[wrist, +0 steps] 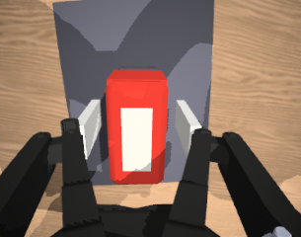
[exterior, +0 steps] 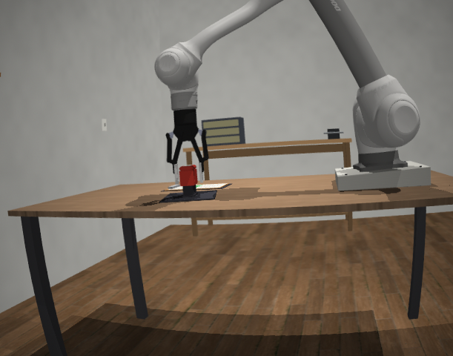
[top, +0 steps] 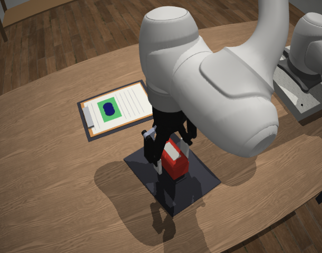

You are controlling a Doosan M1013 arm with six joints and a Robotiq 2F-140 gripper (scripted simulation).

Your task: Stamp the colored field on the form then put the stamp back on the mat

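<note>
My hand is 2 cm above the red stamp. Also, from my hand: mat 7 cm below; clipboard 29 cm to the right, 7 cm below, 6 cm ahead.
</note>
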